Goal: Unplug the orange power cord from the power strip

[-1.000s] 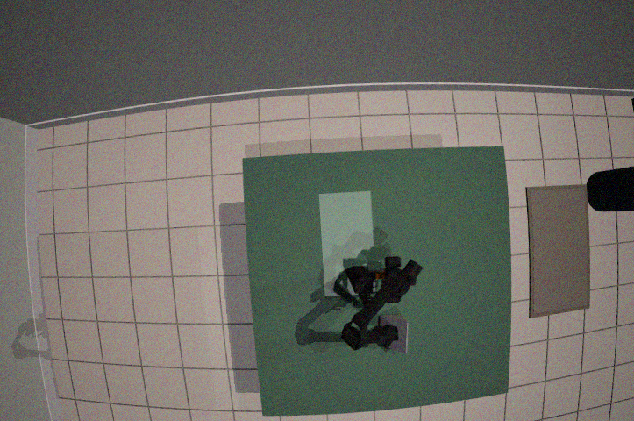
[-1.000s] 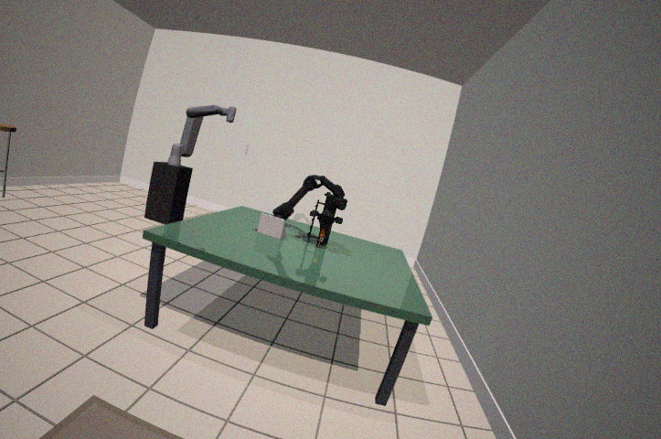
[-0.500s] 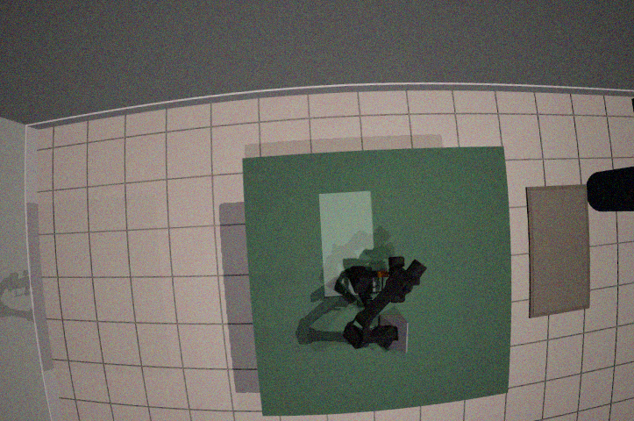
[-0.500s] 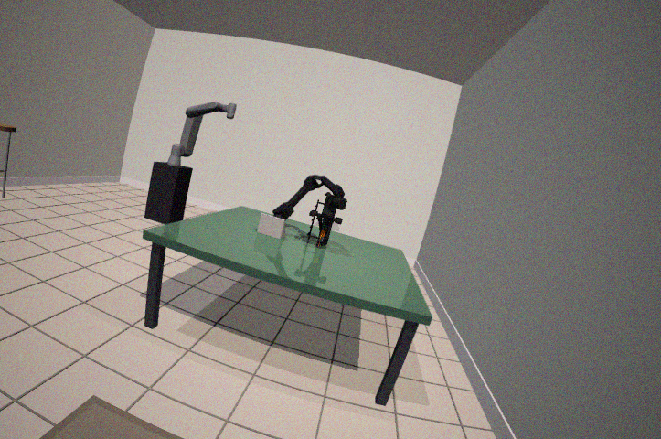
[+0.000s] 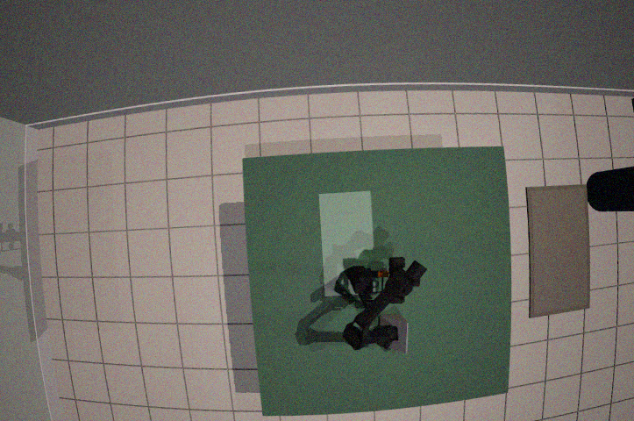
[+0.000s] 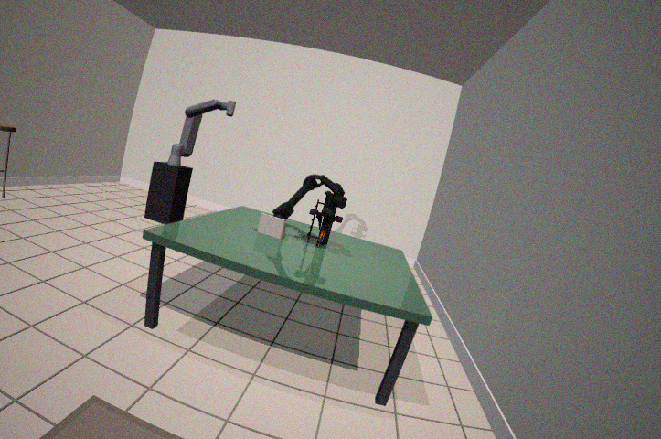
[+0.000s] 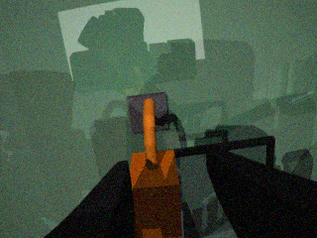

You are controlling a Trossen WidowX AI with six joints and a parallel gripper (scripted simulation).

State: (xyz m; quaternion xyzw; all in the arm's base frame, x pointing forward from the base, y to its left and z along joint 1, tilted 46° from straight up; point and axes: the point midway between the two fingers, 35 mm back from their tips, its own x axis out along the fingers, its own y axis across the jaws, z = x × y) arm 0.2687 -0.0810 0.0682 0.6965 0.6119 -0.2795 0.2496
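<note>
The orange plug is 10 mm ahead of my gripper tip, 60 mm to the left of it and 10 mm below it.
</note>
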